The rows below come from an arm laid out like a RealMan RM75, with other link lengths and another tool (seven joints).
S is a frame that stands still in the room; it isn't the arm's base.
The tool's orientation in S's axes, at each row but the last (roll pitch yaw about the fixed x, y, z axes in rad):
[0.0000, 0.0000, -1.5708]
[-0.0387, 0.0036, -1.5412]
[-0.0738, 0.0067, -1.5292]
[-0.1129, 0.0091, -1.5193]
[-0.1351, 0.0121, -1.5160]
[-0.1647, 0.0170, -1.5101]
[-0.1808, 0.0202, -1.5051]
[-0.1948, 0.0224, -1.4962]
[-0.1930, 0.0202, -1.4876]
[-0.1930, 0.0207, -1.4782]
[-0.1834, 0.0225, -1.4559]
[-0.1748, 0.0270, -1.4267]
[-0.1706, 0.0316, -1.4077]
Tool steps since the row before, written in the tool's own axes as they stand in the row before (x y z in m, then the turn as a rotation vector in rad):
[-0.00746, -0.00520, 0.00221, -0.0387, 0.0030, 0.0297]
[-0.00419, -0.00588, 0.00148, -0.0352, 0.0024, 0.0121]
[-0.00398, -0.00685, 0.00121, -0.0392, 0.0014, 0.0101]
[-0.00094, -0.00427, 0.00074, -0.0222, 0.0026, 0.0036]
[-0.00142, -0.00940, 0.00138, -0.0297, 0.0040, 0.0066]
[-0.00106, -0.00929, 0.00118, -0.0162, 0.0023, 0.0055]
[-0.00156, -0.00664, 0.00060, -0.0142, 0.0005, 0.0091]
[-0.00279, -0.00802, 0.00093, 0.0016, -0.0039, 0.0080]
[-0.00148, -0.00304, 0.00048, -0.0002, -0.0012, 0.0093]
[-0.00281, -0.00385, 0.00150, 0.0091, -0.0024, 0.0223]
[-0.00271, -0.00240, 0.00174, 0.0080, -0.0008, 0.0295]
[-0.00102, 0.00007, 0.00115, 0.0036, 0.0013, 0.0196]
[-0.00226, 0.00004, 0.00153, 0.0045, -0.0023, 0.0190]
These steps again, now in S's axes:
[-0.00520, 0.00746, 0.00221, 0.0030, 0.0387, 0.0297]
[-0.00594, 0.00401, 0.00172, 0.0018, 0.0352, 0.0121]
[-0.00690, 0.00368, 0.00174, 0.0005, 0.0392, 0.0102]
[-0.00420, 0.00071, 0.00122, 0.0018, 0.0223, 0.0035]
[-0.00919, 0.00089, 0.00265, 0.0032, 0.0298, 0.0064]
[-0.00902, 0.00047, 0.00270, 0.0022, 0.0163, 0.0053]
[-0.00651, 0.00110, 0.00182, 0.0012, 0.0141, 0.0091]
[-0.00787, 0.00215, 0.00253, -0.0021, -0.0020, 0.0086]
[-0.00300, 0.00121, 0.00108, 0.0006, 0.0001, 0.0094]
[-0.00373, 0.00243, 0.00227, 0.0028, -0.0093, 0.0222]
[-0.00233, 0.00241, 0.00221, 0.0056, -0.0081, 0.0290]
[0.00012, 0.00102, 0.00115, 0.0052, -0.0034, 0.0190]
[-0.00006, 0.00223, 0.00157, 0.0018, -0.0049, 0.0190]

